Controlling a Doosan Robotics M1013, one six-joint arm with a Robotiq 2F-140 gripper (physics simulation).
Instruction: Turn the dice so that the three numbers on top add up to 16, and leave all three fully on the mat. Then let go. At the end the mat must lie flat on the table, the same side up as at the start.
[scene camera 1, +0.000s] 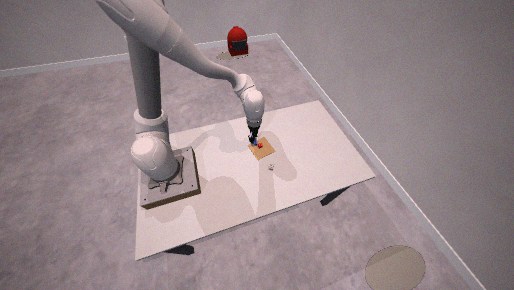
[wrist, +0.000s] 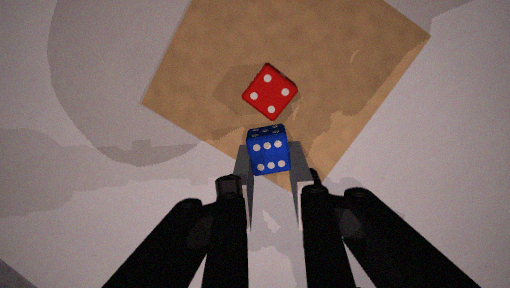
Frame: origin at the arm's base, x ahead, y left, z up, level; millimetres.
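Seen in the pictures: gripper, between the fingertips: (scene camera 1: 253, 143) (wrist: 270, 161); arm's base, origin of its link: (scene camera 1: 167, 171).
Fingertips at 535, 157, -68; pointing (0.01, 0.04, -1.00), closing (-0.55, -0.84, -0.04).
Offsets run from my fingertips to a thing's top centre, as dx, dy, dz. Level surfaces: height alone.
My gripper (scene camera 1: 254, 142) (wrist: 270, 161) is shut on the blue die {+11, -7, +23} (scene camera 1: 256, 143) (wrist: 268, 150), which shows a six on top. It holds the die a little above the near corner of the tan mat {+46, -41, -6} (scene camera 1: 263, 153) (wrist: 350, 70) in the wrist view. The side face towards the red die also shows several pips. The red die {+40, -30, +19} (scene camera 1: 260, 145) (wrist: 270, 92) sits on the mat beside the blue die, with a four on top. The white die {+80, -205, +15} (scene camera 1: 271, 167) lies on the table off the mat in scene camera 1; its top number is too small to read.
The pale table {dz -10} (scene camera 1: 325, 145) carries the arm's base plate (scene camera 1: 195, 181) at its left side in scene camera 1. Shadows of the arm fall over the table and mat. A red helmet-like object (scene camera 1: 237, 41) stands on the floor behind the table.
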